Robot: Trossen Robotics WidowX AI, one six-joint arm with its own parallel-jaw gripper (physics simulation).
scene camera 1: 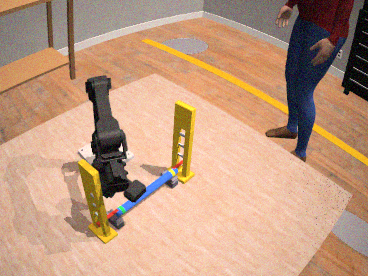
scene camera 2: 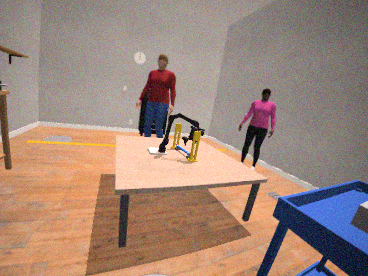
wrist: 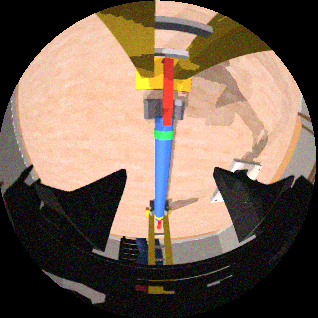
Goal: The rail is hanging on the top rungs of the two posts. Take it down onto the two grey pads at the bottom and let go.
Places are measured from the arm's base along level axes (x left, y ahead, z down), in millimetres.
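Pixels of known places: gripper, fingertip midpoint: [scene camera 1: 122, 193] [scene camera 2: 188, 146] [wrist: 171, 172]; arm's base, link origin: [scene camera 2: 161, 151].
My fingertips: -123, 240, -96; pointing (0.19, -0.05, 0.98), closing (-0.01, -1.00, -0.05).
Ahead of a thing's pixels: the offset from my fingertips to its middle, as dx, dy, dz. "pt": to the spot under its first point. Level surfaces: height alone.
The blue rail @[+110, +6, +74] [scene camera 1: 155, 186] [scene camera 2: 182, 149] [wrist: 162, 165] lies low between two yellow posts @[-113, -1, -36] [scene camera 1: 93, 192] @[pt +278, +21, -150] [scene camera 1: 185, 117]. It has red end arms, a green band at the near end and a yellow band at the far end. Its ends are at the two grey pads @[-50, +1, +92] [scene camera 1: 117, 220] @[+225, +9, +92] [scene camera 1: 171, 181] and look rested on them; exact contact is too small to tell. The near pad @[pt -50, +20, +74] [wrist: 150, 109] shows on both sides of the rail's end in the wrist view. My gripper [scene camera 1: 122, 192] [wrist: 171, 172] is open and empty above the rail, fingers wide on either side of it.
The near post @[pt -103, +27, -27] [wrist: 127, 30] rises close beyond the rail's end in the wrist view, with grey rungs @[-113, -1, -22] [wrist: 182, 25]. The arm's white base plate [scene camera 2: 155, 151] [wrist: 247, 167] sits behind the rail on the wooden table @[dz +114] [scene camera 2: 150, 175]. Two people stand beyond the table; a blue cart [scene camera 2: 310, 200] stands at right.
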